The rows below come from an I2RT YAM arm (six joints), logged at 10 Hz.
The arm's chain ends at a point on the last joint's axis. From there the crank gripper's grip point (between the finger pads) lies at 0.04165 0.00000 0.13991 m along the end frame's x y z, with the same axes.
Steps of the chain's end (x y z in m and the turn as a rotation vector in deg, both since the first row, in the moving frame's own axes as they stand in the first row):
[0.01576, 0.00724, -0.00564, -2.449, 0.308, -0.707]
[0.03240, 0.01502, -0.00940, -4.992, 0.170, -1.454]
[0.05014, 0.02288, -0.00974, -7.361, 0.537, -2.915]
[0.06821, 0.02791, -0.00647, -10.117, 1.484, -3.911]
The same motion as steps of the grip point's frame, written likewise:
[0.01654, 0.01269, -0.00598, -2.449, 0.308, -0.707]
[0.03296, 0.02613, -0.01001, -4.992, 0.170, -1.454]
[0.05185, 0.03863, -0.01115, -7.361, 0.537, -2.915]
[0.07254, 0.04942, -0.00951, -10.117, 1.484, -3.911]

